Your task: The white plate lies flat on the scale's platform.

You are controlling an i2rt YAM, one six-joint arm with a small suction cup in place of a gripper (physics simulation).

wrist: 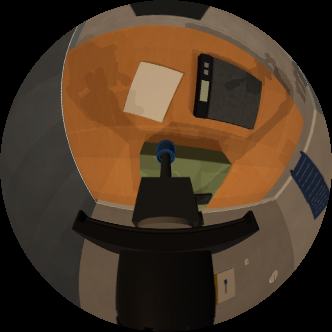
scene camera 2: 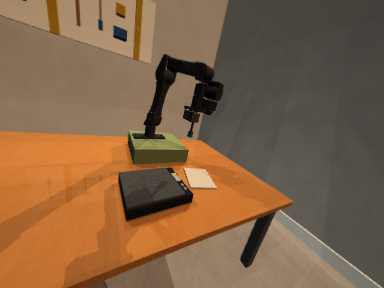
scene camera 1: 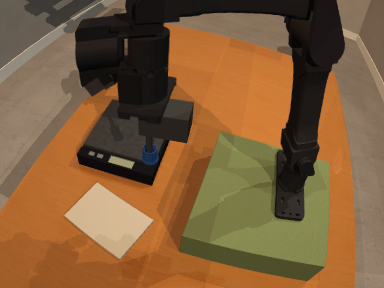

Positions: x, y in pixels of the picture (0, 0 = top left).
black scale: wrist; scene camera 2; scene camera 1 114, 146
same spot on black scale: point(scene camera 2: 143, 192) = point(wrist: 249, 86)
